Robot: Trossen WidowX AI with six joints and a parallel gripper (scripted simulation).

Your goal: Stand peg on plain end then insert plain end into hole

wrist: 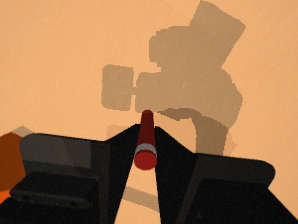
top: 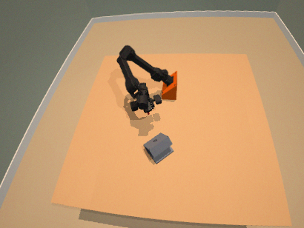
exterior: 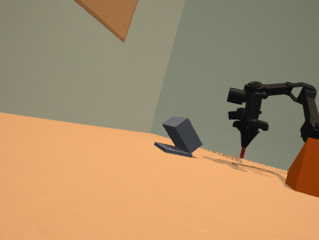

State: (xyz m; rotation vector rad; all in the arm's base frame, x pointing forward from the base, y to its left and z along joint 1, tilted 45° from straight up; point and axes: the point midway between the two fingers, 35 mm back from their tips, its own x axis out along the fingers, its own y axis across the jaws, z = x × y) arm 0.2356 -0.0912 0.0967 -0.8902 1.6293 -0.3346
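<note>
The grey sloped panel lies 230 mm ahead of my gripper tip, 80 mm to the left of it and 10 mm below it. The rest, counted from my gripper tip: flat grey foot: 240 mm ahead, 100 mm to the left, 70 mm below; then red peg: 20 mm above.
</note>
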